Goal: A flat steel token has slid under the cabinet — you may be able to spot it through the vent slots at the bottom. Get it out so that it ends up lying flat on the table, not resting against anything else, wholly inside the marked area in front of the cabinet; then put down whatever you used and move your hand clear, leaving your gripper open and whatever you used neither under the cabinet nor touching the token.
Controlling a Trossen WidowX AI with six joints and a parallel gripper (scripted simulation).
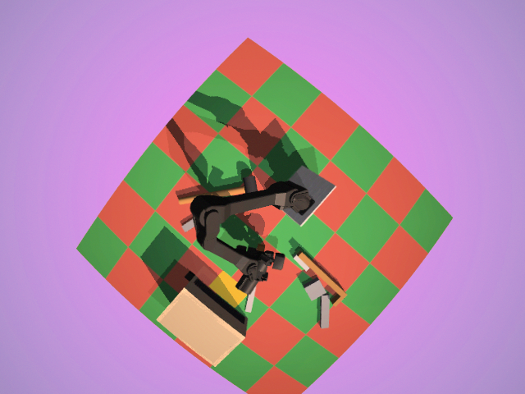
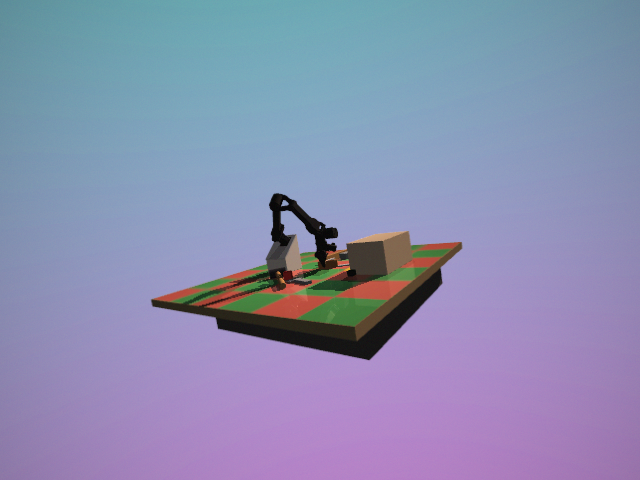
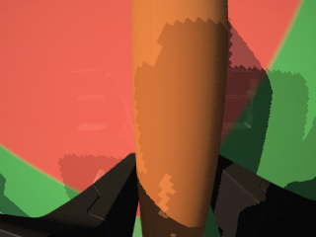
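Now: the red cube 50 mm behind my gripper tip, 230 mm to the right of it and 10 mm above it. From my gripper tip the other things lie so: grey block (50 mm behind, 280 mm to the left, 10 mm above); then grey t-shaped tool (60 mm ahead, 270 mm to the right); then pale bar (90 mm behind, 160 mm to the left).
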